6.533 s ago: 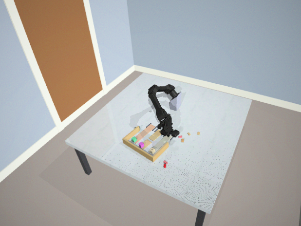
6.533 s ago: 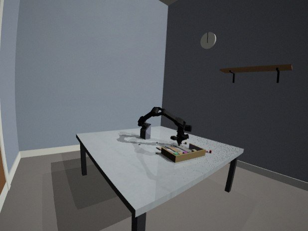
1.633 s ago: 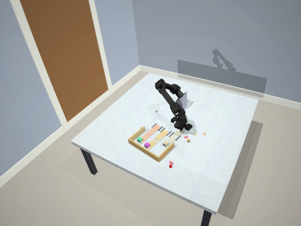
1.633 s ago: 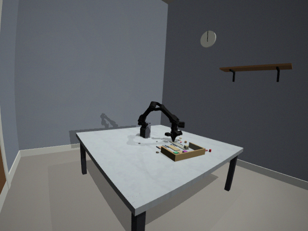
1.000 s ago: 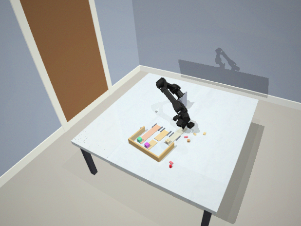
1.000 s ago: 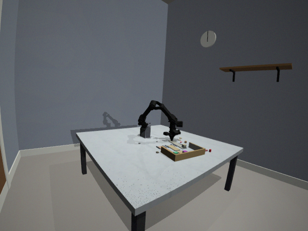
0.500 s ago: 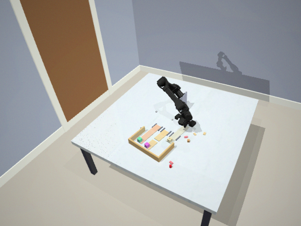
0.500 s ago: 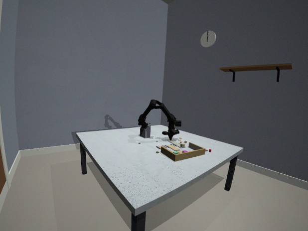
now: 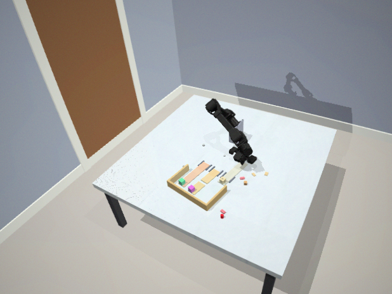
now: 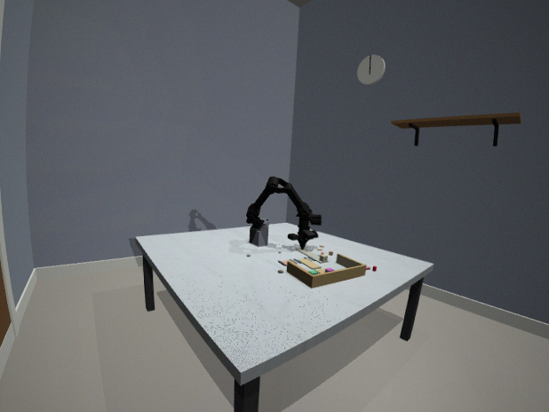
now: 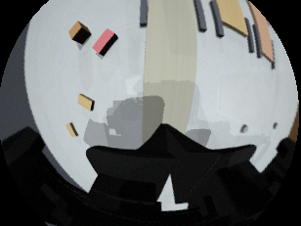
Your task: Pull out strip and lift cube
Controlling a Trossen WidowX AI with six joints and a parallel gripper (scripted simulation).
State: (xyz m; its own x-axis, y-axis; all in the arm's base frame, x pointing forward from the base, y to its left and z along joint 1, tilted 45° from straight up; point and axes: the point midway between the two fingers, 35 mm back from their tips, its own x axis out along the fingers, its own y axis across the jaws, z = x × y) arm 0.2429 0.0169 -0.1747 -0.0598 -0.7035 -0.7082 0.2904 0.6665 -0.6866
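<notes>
My gripper tip is now 9 cm short of the pale strip and 3 cm to the left of it. Also, from my gripper tip: orange block: 15 cm ahead, 7 cm to the left; then labelled cube: 19 cm ahead, 6 cm to the right, 2 cm above.
</notes>
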